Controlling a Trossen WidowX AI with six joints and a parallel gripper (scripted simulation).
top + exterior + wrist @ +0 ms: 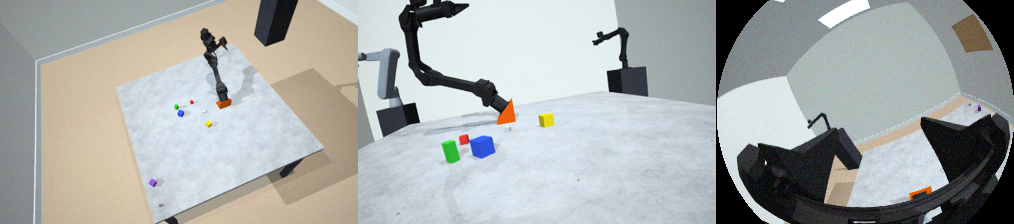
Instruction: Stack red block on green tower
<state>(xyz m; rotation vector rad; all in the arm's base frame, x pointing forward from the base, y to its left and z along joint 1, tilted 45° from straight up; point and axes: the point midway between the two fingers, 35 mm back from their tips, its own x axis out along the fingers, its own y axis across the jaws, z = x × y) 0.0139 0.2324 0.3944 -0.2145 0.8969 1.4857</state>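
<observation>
My gripper tip is 240 mm short of the red block, 50 mm to the left of it and 490 mm above it. Round my gripper tip: tiny white block (190 mm ahead, 80 mm to the left, 490 mm below); yellow cube (200 mm ahead, 210 mm to the left, 480 mm below); blue cube (370 mm ahead, 20 mm to the left, 480 mm below).
</observation>
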